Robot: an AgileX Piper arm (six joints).
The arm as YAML. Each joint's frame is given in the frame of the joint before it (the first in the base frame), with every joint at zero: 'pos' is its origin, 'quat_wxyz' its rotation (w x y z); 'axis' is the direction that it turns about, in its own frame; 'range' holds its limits. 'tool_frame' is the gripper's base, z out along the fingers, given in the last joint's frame.
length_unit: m
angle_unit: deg
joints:
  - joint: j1
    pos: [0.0, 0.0, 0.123]
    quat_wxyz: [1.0, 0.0, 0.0, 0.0]
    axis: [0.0, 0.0, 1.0]
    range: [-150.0, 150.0]
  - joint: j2
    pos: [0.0, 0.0, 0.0]
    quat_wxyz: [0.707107, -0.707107, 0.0, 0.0]
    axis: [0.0, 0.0, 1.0]
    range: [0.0, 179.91]
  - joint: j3
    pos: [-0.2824, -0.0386, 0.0]
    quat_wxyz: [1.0, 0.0, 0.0, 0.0]
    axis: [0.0, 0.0, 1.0]
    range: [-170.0, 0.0]
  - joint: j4
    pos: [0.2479, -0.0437, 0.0]
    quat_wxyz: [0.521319, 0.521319, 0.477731, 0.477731]
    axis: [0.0, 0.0, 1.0]
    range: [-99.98, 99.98]
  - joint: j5
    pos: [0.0, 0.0, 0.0]
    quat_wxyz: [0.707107, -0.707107, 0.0, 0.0]
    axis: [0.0, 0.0, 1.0]
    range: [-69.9, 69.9]
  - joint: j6
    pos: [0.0, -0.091, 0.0]
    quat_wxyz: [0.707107, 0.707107, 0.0, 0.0]
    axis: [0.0, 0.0, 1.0]
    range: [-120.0, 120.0]
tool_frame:
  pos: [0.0, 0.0, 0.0]
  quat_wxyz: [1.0, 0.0, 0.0, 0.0]
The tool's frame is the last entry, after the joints.
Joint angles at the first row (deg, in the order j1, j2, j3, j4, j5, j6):
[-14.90, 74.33, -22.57, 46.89, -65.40, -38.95]
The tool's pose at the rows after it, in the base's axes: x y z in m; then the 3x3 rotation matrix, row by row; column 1 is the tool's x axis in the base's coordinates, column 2 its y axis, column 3 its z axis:
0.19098, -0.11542, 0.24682; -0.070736, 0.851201, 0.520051; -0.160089, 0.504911, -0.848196; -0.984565, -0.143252, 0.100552
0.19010, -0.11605, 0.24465; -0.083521, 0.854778, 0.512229; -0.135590, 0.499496, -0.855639; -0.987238, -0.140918, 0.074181
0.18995, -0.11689, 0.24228; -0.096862, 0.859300, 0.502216; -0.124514, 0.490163, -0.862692; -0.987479, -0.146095, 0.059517
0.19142, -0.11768, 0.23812; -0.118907, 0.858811, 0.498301; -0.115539, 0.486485, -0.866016; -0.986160, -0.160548, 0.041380
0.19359, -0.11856, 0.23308; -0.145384, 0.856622, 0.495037; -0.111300, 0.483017, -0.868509; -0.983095, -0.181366, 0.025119
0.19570, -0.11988, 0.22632; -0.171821, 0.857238, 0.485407; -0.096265, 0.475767, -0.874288; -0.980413, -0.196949, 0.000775
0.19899, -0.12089, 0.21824; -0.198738, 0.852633, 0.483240; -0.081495, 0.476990, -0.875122; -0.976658, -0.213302, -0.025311
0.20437, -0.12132, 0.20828; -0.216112, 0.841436, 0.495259; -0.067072, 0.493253, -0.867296; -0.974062, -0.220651, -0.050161
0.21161, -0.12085, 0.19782; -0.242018, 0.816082, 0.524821; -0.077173, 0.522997, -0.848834; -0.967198, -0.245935, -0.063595
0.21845, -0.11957, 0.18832; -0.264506, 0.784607, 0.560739; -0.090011, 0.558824, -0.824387; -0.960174, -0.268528, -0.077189
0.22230, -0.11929, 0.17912; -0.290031, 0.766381, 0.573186; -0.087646, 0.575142, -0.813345; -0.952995, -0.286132, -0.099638
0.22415, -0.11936, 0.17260; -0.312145, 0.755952, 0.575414; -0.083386, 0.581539, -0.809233; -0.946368, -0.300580, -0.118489
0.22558, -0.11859, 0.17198; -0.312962, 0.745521, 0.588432; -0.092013, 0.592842, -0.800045; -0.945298, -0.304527, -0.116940
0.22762, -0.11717, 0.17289; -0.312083, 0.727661, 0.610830; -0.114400, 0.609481, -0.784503; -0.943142, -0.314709, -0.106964
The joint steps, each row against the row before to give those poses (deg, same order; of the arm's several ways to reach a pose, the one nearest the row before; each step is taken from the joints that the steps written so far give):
[0.00, 0.00, 0.00, 2.22, 0.26, -0.69]
[0.00, -0.09, 0.00, 1.48, 1.03, -0.60]
[0.00, 0.40, 0.00, 1.01, 0.09, -0.50]
[0.00, 0.96, 0.00, 0.52, 0.14, -0.40]
[0.00, 1.34, 0.00, 0.25, -0.15, -0.37]
[0.00, 1.67, 0.00, 0.76, -0.14, -0.04]
[0.00, 2.06, 0.00, 0.14, 0.00, 0.46]
[0.00, 2.72, 0.00, -1.12, 0.00, 1.96]
[0.00, 3.16, 0.00, -2.83, -0.47, 1.81]
[0.00, 2.76, 0.00, -3.20, -0.22, 1.68]
[0.00, 2.35, 0.00, -1.31, -0.11, 0.90]
[0.00, 1.56, 0.00, -0.41, 0.00, 0.23]
[0.00, 0.24, 0.00, -1.07, 0.00, 0.26]
[0.00, 0.00, 0.00, -1.83, -0.12, 0.00]

